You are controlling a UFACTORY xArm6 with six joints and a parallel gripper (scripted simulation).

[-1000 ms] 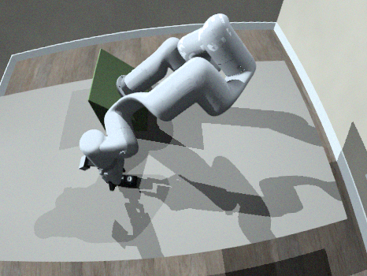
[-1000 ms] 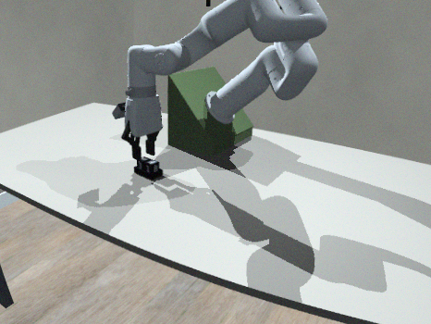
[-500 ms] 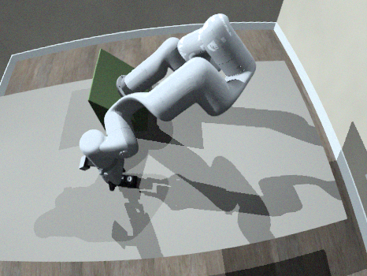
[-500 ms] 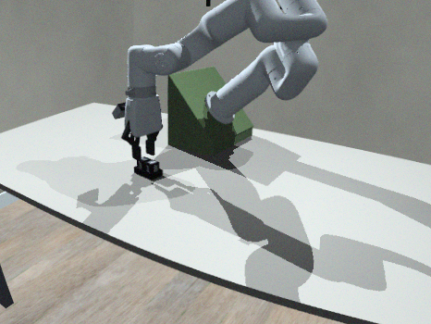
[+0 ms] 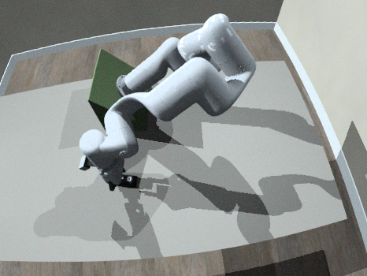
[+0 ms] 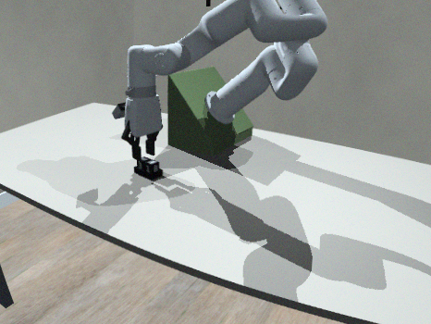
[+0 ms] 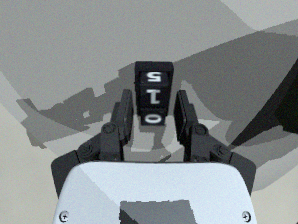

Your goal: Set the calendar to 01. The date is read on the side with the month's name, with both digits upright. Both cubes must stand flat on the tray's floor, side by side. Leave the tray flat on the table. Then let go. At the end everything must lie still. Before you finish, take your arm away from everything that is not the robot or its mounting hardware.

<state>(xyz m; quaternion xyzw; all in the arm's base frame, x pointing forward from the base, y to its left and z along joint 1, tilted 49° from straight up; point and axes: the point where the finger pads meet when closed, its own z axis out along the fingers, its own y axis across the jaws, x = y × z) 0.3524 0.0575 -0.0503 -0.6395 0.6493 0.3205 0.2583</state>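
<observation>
Right now the black tray is 2 cm to the left of my hand and 6 cm below it. Also, from my hand: black cube: 3 cm to the left, 4 cm below.
</observation>
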